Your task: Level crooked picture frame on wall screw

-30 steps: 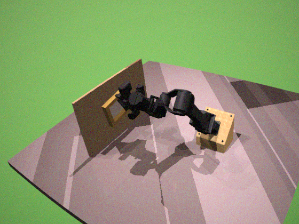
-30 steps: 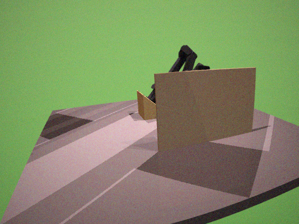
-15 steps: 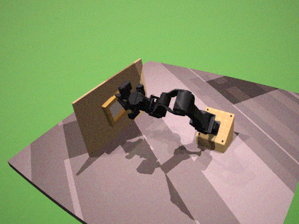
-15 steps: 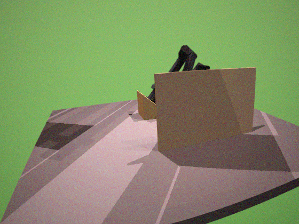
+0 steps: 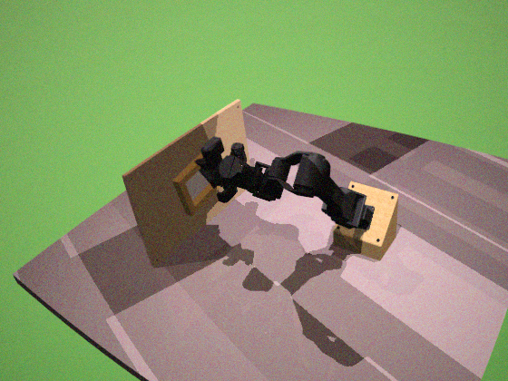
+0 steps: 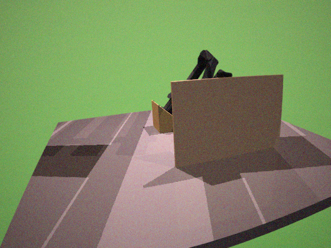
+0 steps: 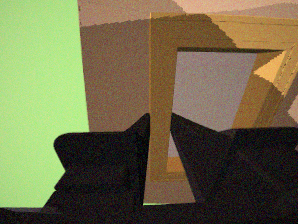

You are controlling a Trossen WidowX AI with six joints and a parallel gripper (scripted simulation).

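Right now my gripper tip is 1 cm short of the picture frame and 5 cm above it. Also, from my gripper tip: tan wall panel: 2 cm ahead, 1 cm to the right, 7 cm below.
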